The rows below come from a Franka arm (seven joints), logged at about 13 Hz.
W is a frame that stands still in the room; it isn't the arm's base.
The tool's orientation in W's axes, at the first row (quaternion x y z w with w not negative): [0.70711 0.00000 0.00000 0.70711]
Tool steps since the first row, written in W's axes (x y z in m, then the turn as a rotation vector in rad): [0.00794 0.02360 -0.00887 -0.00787 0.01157 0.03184]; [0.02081 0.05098 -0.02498 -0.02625 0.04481 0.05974]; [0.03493 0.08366 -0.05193 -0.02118 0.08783 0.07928]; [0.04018 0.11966 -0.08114 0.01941 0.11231 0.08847]
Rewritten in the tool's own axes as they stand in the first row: [0.00794 -0.00887 -0.02360 -0.00787 0.03184 -0.01157]; [0.02081 -0.02498 -0.05098 -0.02625 0.05974 -0.04481]; [0.03493 -0.05193 -0.08366 -0.02118 0.07928 -0.08783]; [0.04018 -0.08114 -0.11966 0.01941 0.08847 -0.11231]
